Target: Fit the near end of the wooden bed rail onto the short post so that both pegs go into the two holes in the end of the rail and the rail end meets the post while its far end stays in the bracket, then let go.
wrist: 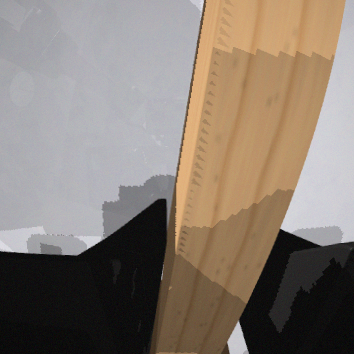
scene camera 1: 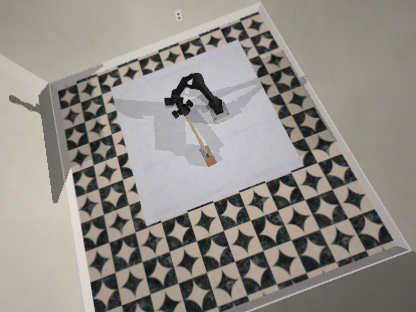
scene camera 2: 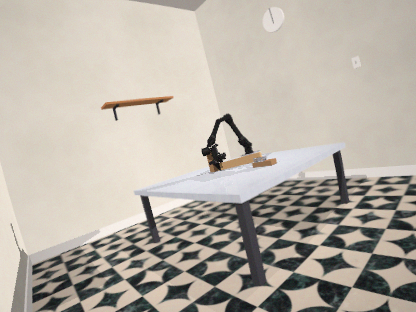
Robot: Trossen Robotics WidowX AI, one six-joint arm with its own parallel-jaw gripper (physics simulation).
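Places are measured from the arm's base along level axes (x up, y ahead, z left), in centimetres.
Pixels of known places: gripper, fingertip midpoint: (scene camera 2: 221, 170); arm's base, link origin: (scene camera 1: 218, 110) (scene camera 2: 249, 153).
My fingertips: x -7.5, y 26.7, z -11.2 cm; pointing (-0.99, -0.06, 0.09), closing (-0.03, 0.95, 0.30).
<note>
For each thing: its top centre in the pictures, then the offset to it from my fingertips. "spot": a spot on its surface instead. Level surfaces: height alone.
- wooden rail, top centre: (scene camera 2: 236, 155) (scene camera 1: 193, 128) dx +9.7, dy -2.7, dz +19.4 cm
- grey bracket, surface spot: (scene camera 2: 260, 159) spot: dx +4.3, dy -4.7, dz +40.7 cm
- brown wooden block, top centre: (scene camera 2: 263, 160) (scene camera 1: 207, 155) dx +3.1, dy -5.9, dz +42.4 cm
- white table, surface height: dx -0.5 cm
The wooden rail (scene camera 1: 196, 133) (scene camera 2: 242, 160) (wrist: 260, 125) slants across the table. Its far end is at the grey bracket (scene camera 1: 204, 149) (scene camera 2: 259, 160), beside a brown wooden block (scene camera 1: 211, 161) (scene camera 2: 268, 163). My gripper (scene camera 1: 184, 111) (scene camera 2: 217, 159) (wrist: 187, 206) is shut on the rail near its near end, with a black finger on each side in the wrist view. The short post (scene camera 2: 211, 162) shows partly behind the gripper in scene camera 2. The pegs, the holes and any gap between rail end and post are hidden or too small to tell.
The white table (scene camera 1: 165, 185) (scene camera 2: 200, 189) carries the arm, whose base plate (scene camera 1: 221, 118) stands right of the rail in scene camera 1. The arm arches above the table. A wooden wall shelf (scene camera 2: 137, 102) hangs on the wall, away from the table.
</note>
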